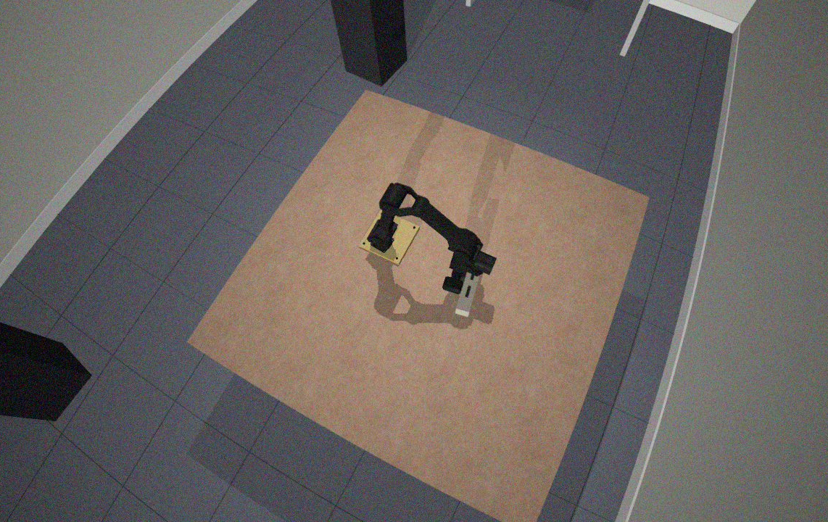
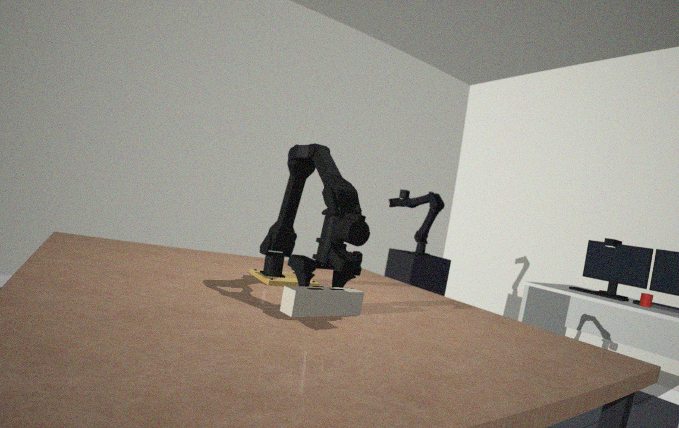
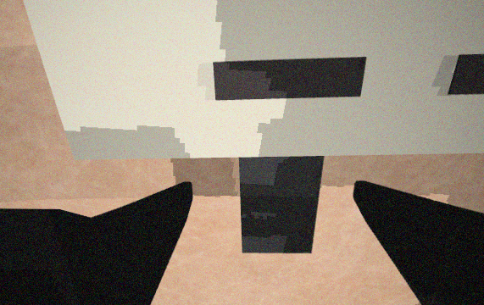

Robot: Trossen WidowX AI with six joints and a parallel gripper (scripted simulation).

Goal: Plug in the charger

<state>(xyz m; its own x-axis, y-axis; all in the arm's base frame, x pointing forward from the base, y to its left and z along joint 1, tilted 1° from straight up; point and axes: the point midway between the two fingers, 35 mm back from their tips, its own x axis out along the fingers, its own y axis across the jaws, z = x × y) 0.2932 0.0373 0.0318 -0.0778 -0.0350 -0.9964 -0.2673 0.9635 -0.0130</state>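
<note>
The charger lies 30 mm ahead of my gripper tip, 10 mm to the left of it and 10 mm above it.
</note>
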